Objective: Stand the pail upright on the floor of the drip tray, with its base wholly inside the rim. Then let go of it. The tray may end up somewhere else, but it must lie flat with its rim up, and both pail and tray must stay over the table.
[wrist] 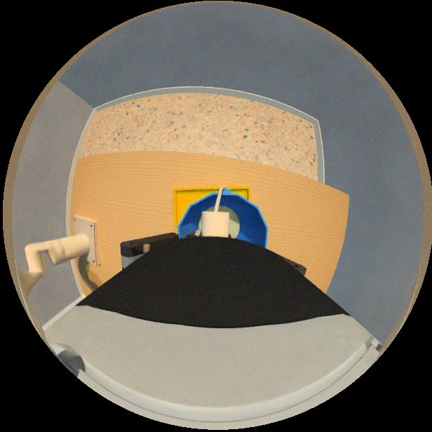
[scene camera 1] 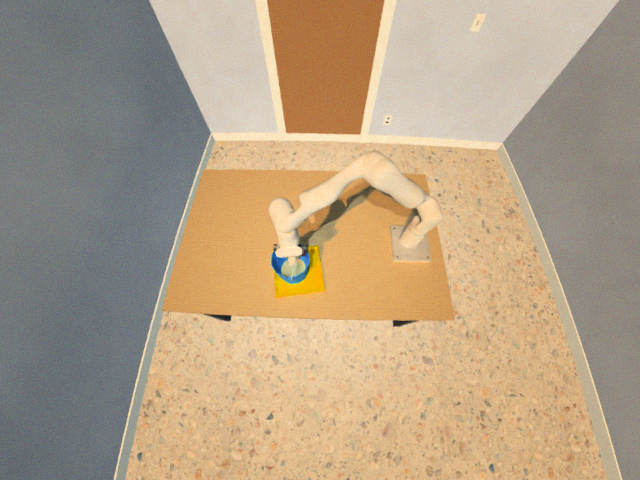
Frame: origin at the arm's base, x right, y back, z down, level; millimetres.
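Seen in the pictures: gripper, fingertip midpoint: [scene camera 1: 292, 257]; arm's base at its link origin: [scene camera 1: 407, 239].
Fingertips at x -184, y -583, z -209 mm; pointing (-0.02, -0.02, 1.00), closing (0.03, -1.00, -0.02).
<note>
Offsets run from my fingertips to a thing's top centre. "spot": to the spot under its first point. Level surfaces: height alone.
The blue pail {spot: dx +18, dy -84, dz +172 mm} [scene camera 1: 279, 266] [wrist: 254, 220] is roughly upright, with its open top up and its pale inner bottom showing. Its white handle grip {dx +15, dy -1, dz -32 mm} [scene camera 1: 293, 259] [wrist: 215, 223] is raised over the opening. My gripper [scene camera 1: 292, 256] [wrist: 214, 238] is above the pail and shut on that grip; the fingertips are mostly hidden. The yellow drip tray {dx +14, dy +2, dz +211 mm} [scene camera 1: 313, 285] [wrist: 184, 202] lies flat, rim up. In the scene view the pail covers the tray's back left part, and its top reaches past the tray's left edge. The pail's base is hidden, so its contact with the tray cannot be told.
The wooden table {dz +235 mm} [scene camera 1: 232, 217] [wrist: 130, 185] extends around the tray, whose front side is fairly near the table's front edge. The arm's base plate [scene camera 1: 421, 255] [wrist: 92, 250] is on the table's right in the scene view. The arm arches over the table's back part.
</note>
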